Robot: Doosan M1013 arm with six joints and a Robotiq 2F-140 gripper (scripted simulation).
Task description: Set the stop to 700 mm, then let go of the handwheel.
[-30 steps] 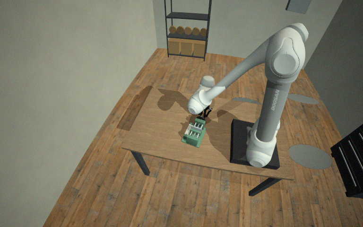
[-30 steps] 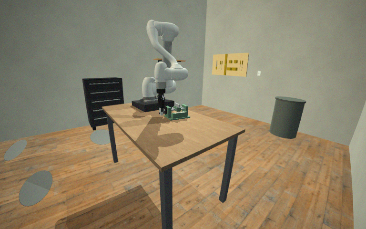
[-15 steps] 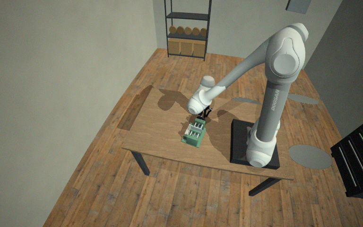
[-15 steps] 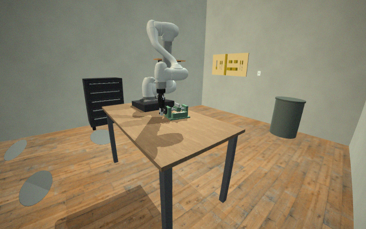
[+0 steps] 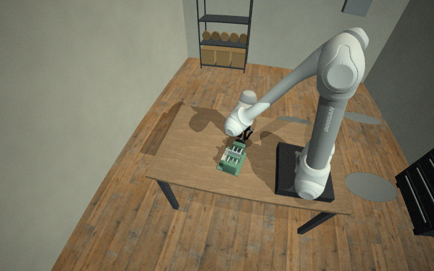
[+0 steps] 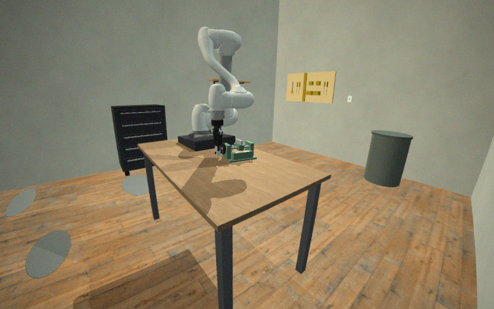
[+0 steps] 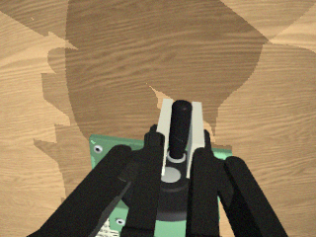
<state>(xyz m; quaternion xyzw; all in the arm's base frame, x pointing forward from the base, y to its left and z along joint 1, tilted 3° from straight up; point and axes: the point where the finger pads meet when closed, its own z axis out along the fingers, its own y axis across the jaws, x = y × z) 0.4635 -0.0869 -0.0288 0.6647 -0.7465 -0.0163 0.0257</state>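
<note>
My hand is 20 mm above the black crank handle. The rest, counted from my hand: green stop fixture 30 mm ahead, 150 mm to the left, 30 mm above.
</note>
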